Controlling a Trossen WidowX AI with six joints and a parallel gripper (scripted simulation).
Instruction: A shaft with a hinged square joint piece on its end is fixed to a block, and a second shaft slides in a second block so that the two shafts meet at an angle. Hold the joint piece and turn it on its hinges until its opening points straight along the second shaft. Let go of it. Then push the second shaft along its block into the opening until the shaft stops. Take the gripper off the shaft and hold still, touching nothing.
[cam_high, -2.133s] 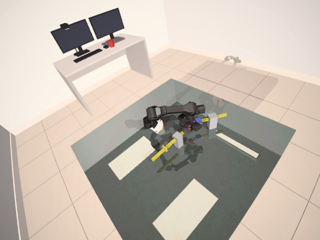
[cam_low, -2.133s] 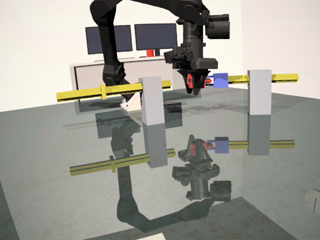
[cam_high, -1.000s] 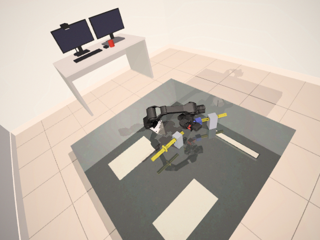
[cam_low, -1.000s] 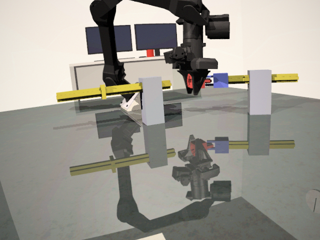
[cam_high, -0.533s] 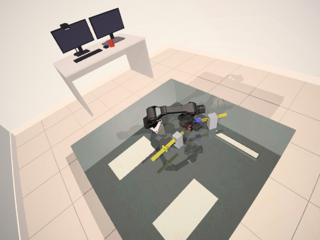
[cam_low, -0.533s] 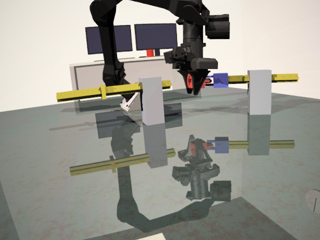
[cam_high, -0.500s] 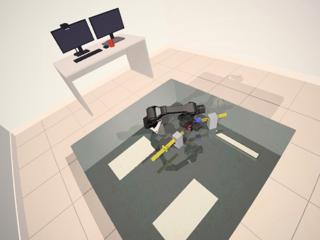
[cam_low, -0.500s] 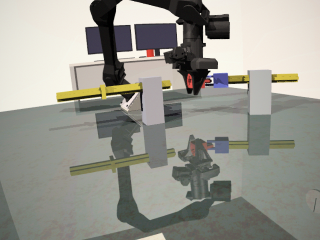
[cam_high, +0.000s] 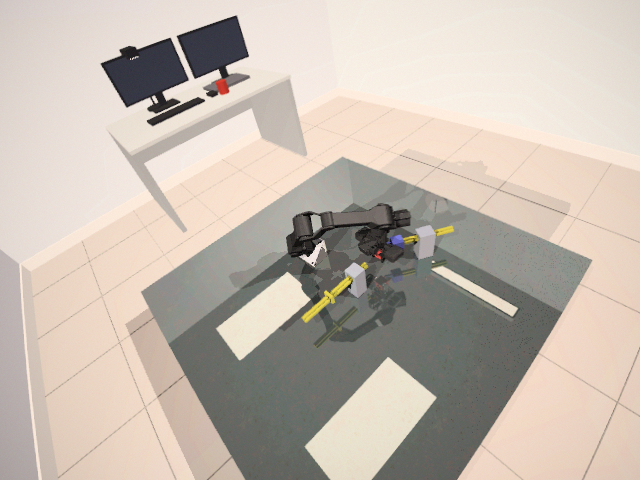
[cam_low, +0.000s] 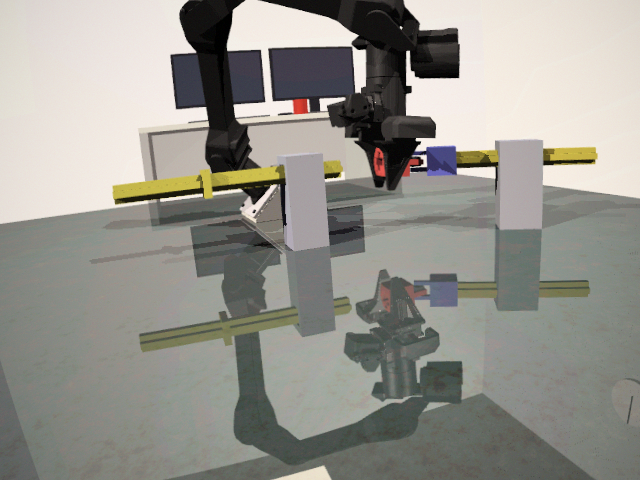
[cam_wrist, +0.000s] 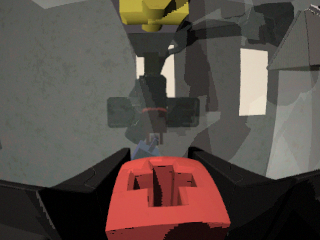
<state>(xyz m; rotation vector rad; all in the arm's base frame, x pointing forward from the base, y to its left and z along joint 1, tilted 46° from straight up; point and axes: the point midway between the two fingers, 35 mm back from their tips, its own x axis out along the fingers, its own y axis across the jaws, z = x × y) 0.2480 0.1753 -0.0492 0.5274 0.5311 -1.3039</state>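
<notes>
The red joint piece is 4 cm above my gripper tip and 2 cm to the left of it.
</notes>
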